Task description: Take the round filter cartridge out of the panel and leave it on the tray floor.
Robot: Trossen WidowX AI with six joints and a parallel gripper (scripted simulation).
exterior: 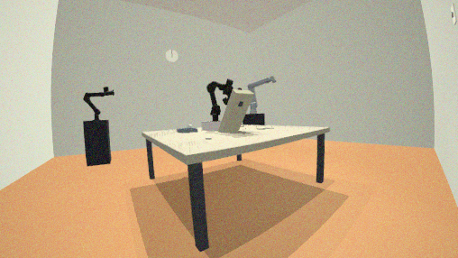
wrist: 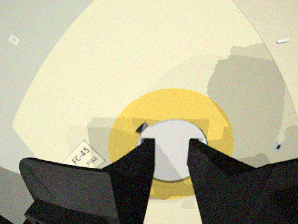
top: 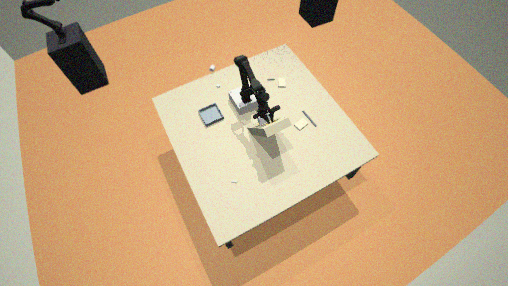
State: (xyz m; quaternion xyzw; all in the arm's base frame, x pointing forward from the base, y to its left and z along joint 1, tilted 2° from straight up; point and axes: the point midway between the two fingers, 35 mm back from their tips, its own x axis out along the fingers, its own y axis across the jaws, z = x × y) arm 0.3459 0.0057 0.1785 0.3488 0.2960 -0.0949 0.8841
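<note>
The white round filter cartridge lies 10 mm ahead of my gripper tip and 10 mm below it. Round my gripper tip: service panel (40 mm behind, 80 mm below); then blue-grey tray (410 mm behind, 300 mm to the right, 240 mm below).
</note>
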